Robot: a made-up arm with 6 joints. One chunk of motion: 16 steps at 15 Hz.
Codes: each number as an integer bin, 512 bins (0 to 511) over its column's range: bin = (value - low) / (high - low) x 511, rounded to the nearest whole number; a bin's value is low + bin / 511 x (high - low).
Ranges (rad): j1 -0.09..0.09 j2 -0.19..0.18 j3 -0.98..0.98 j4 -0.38..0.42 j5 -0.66..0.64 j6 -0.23..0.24
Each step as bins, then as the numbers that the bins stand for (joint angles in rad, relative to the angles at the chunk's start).
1 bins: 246 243 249 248 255 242
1 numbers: -0.0033 -0.0141 -0.0249 0.0083 -0.0113 -0.0074
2 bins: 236 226 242 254 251 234
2 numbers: -0.0069 -0.0264 -0.0518 0.0177 -0.0214 -0.0148
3 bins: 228 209 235 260 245 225
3 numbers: -0.0097 -0.0387 -0.0786 0.0270 -0.0367 -0.0231
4 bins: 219 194 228 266 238 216
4 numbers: -0.0129 -0.0495 -0.1055 0.0364 -0.0545 -0.0313
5 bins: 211 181 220 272 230 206
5 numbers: -0.0157 -0.0589 -0.1362 0.0458 -0.0749 -0.0405
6 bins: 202 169 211 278 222 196
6 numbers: -0.0188 -0.0676 -0.1707 0.0552 -0.0952 -0.0497
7 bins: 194 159 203 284 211 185
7 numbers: -0.0217 -0.0749 -0.2014 0.0646 -0.1232 -0.0598
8 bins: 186 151 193 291 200 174
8 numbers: -0.0245 -0.0807 -0.2397 0.0756 -0.1512 -0.0700
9 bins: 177 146 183 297 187 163
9 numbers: -0.0277 -0.0843 -0.2781 0.0850 -0.1843 -0.0801
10 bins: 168 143 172 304 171 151
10 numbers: -0.0308 -0.0865 -0.3203 0.0959 -0.2250 -0.0911
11 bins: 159 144 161 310 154 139
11 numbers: -0.0340 -0.0857 -0.3625 0.1053 -0.2682 -0.1022
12 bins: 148 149 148 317 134 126
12 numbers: -0.0379 -0.0821 -0.4123 0.1163 -0.3191 -0.1141
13 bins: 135 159 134 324 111 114
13 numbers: -0.0424 -0.0749 -0.4660 0.1272 -0.3776 -0.1251
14 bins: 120 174 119 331 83 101
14 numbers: -0.0477 -0.0640 -0.5236 0.1382 -0.4488 -0.1371
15 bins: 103 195 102 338 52 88
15 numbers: -0.0537 -0.0488 -0.5888 0.1492 -0.5277 -0.1491
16 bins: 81 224 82 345 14 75
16 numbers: -0.0615 -0.0278 -0.6655 0.1601 -0.6244 -0.1610
